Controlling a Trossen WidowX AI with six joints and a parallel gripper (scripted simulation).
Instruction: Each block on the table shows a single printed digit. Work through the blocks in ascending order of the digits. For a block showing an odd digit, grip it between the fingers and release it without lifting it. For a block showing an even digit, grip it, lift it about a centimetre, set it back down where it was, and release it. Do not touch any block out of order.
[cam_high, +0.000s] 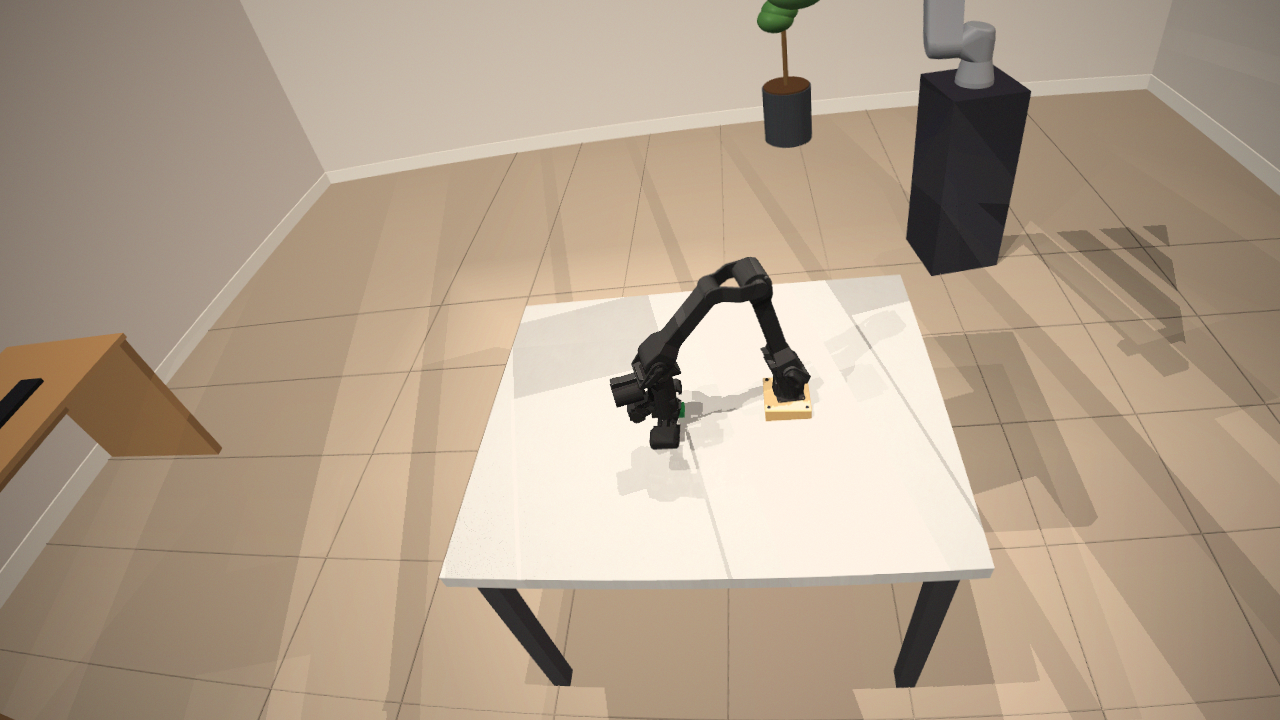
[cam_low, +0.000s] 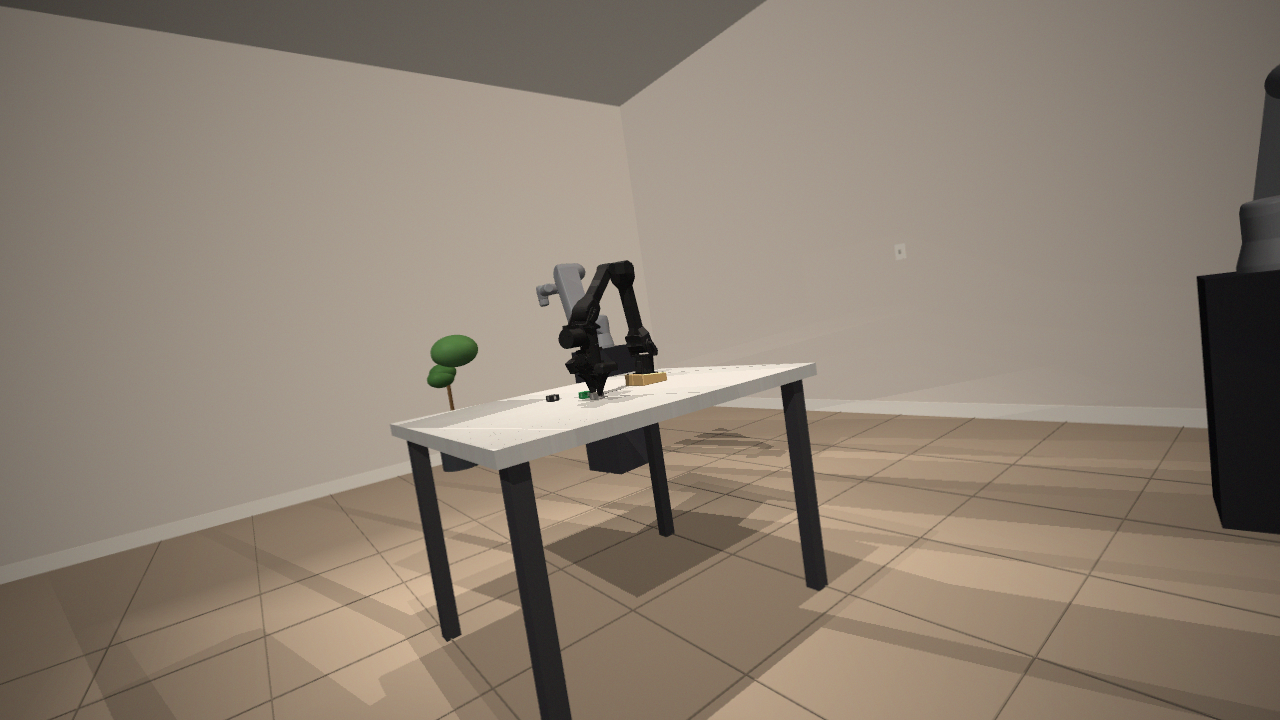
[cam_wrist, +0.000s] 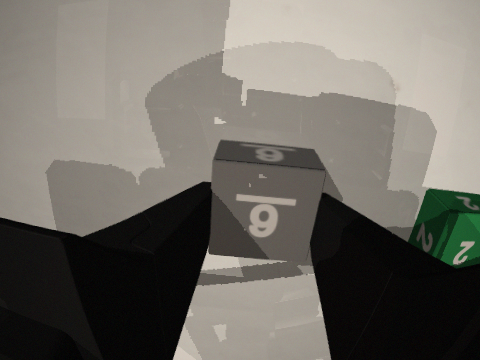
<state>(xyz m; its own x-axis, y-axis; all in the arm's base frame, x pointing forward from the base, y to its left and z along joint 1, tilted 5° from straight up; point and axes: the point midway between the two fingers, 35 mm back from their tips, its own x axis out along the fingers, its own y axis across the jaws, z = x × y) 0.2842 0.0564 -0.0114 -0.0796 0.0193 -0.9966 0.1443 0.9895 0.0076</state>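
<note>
The grey block lies right at my gripper tip. From my gripper tip the other things lie so: green block (20 mm behind, 80 mm to the right); then black block (30 mm ahead, 190 mm to the right).
</note>
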